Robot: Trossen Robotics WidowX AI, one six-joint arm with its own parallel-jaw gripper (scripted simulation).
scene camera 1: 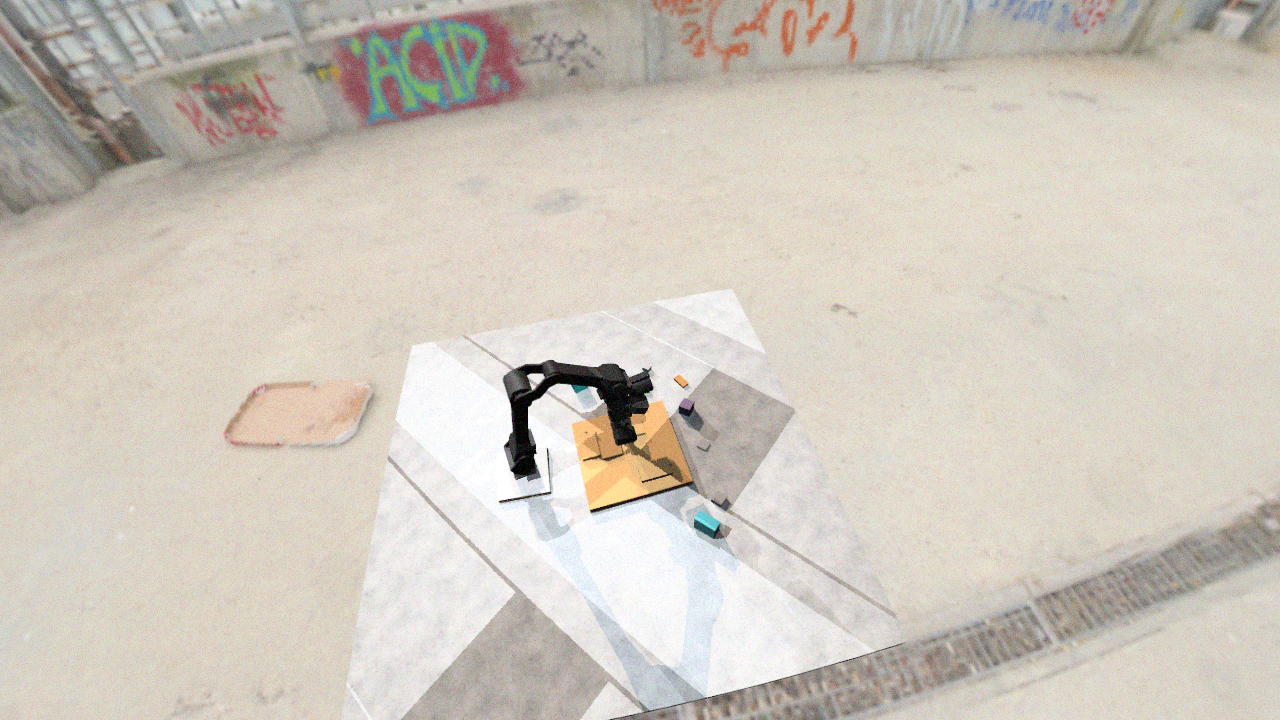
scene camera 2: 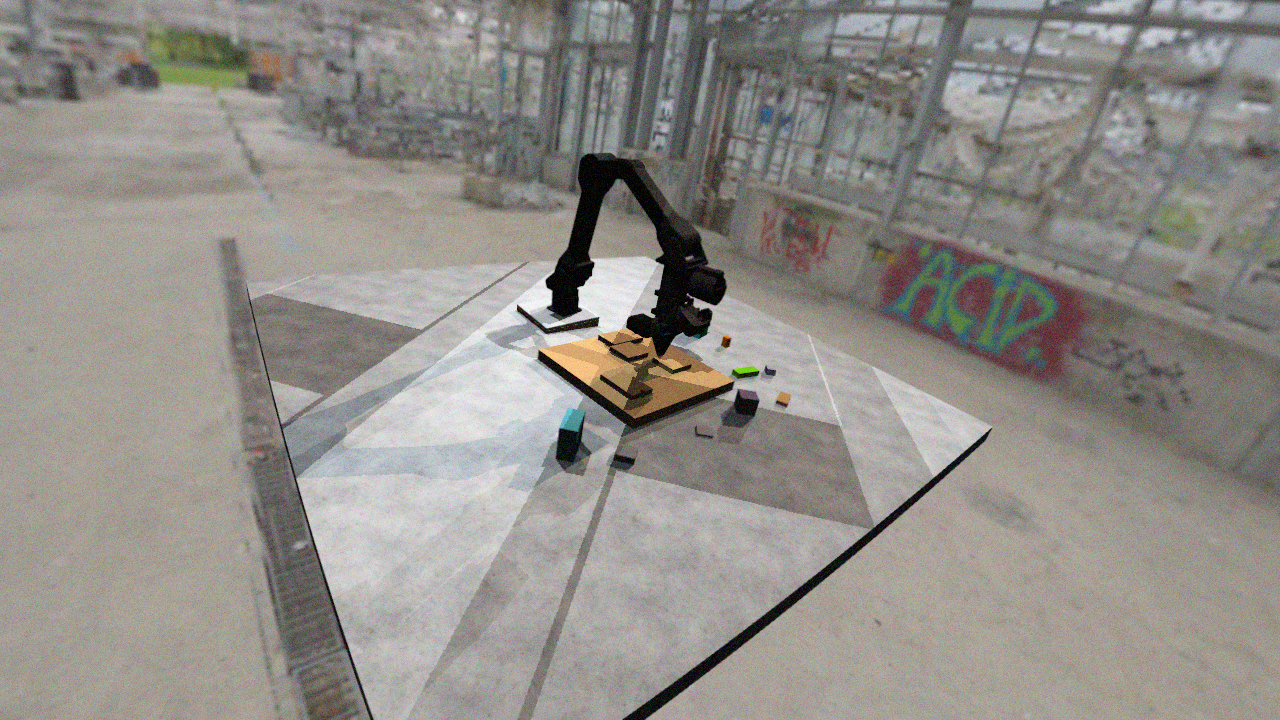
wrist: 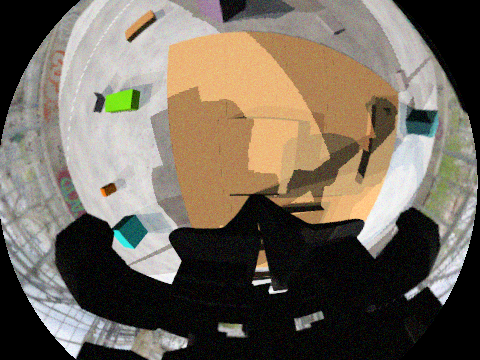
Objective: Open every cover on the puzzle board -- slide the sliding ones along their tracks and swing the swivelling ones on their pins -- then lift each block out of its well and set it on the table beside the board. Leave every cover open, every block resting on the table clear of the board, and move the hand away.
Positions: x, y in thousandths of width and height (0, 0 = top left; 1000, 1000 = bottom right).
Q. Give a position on a tan puzzle board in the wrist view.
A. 489, 210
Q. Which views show the gripper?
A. Scene camera 1, scene camera 2 and the wrist view: all of them.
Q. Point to a tan puzzle board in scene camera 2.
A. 454, 505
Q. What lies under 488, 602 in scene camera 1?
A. The gripper.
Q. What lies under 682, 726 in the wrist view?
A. The gripper.
